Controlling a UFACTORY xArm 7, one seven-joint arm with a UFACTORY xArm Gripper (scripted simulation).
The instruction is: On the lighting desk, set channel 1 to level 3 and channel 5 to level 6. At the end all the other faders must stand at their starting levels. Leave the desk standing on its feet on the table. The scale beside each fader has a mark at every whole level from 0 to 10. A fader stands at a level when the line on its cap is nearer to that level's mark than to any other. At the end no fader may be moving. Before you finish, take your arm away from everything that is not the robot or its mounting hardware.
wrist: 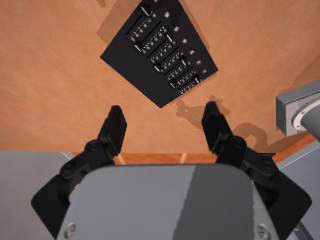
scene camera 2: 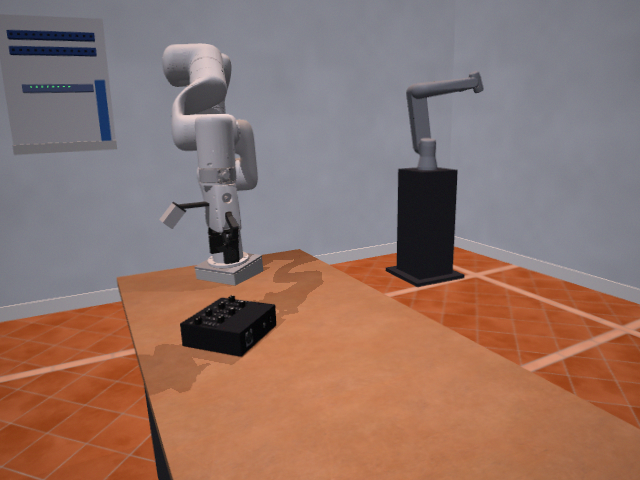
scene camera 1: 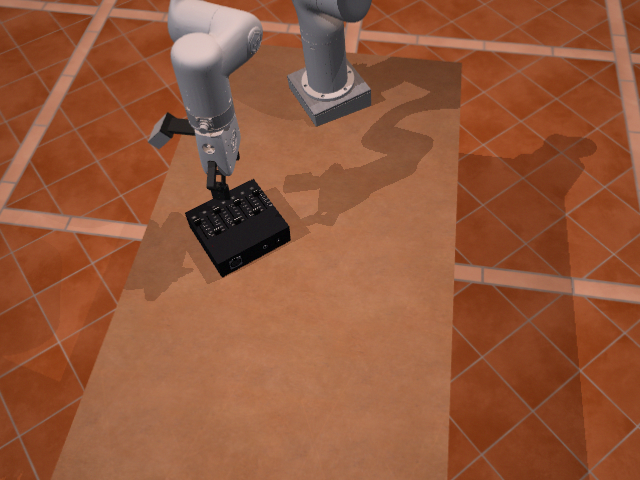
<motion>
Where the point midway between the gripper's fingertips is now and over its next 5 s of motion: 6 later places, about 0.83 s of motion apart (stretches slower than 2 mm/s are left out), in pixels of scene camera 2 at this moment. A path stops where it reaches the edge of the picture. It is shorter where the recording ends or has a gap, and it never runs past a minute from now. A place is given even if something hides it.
My gripper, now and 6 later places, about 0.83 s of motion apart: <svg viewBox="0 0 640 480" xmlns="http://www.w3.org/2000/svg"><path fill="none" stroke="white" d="M224 257L210 263L195 271L198 269L215 261L225 257L221 266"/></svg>
</motion>
